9 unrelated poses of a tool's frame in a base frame.
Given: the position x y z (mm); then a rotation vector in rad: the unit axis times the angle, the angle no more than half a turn.
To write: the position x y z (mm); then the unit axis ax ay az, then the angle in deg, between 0 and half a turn. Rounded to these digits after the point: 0 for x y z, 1 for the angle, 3 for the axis.
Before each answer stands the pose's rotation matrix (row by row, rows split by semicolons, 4 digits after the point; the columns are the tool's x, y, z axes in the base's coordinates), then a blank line. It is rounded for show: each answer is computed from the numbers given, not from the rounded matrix.
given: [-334 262 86 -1.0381 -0.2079 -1.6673]
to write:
-0.0084 0.8532 0.5215; -0.6991 -0.3779 0.6071; 0.7150 -0.3594 0.5996

[-334 262 86 -0.526 -0.105 -0.844 113.2]
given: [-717 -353 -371 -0.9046 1.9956 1.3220]
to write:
-0.6057 -0.7901 0.0940; -0.2216 0.2809 0.9338; -0.7642 0.5448 -0.3453

[-717 -353 -371 -0.353 0.780 0.517 146.6]
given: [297 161 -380 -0.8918 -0.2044 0.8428]
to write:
0.6700 -0.5617 -0.4854; 0.7216 0.3394 0.6034; -0.1742 -0.7545 0.6327

[297 161 -380 -0.717 -0.164 0.678 71.3]
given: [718 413 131 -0.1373 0.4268 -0.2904]
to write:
0.8699 0.2482 0.4263; -0.3054 0.9496 0.0704; -0.3873 -0.1914 0.9019

[718 413 131 -0.257 0.799 -0.544 30.6]
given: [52 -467 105 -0.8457 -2.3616 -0.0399]
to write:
-0.6011 0.5826 -0.5470; 0.5638 0.7943 0.2264; 0.5664 -0.1723 -0.8059

[52 -467 105 -0.337 -0.941 -0.016 143.7]
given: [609 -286 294 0.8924 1.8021 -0.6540]
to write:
-0.2472 0.8104 0.5312; 0.2811 0.5846 -0.7611; -0.9273 -0.0388 -0.3723

[609 -286 294 0.422 0.852 -0.309 121.2]
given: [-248 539 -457 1.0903 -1.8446 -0.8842]
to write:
-0.3080 -0.3488 -0.8851; -0.9085 0.3840 0.1648; 0.2824 0.8549 -0.4352

[-248 539 -457 0.470 -0.796 -0.381 132.8]
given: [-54 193 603 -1.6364 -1.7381 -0.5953]
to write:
0.0092 0.9872 -0.1590; 0.6825 0.1100 0.7226; 0.7308 -0.1152 -0.6728

[-54 193 603 -0.665 -0.706 -0.242 141.0]
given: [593 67 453 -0.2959 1.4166 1.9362]
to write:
-0.7227 -0.6562 0.2168; 0.4053 -0.1483 0.9021; -0.5598 0.7399 0.3731

[593 67 453 -0.122 0.586 0.801 138.5]
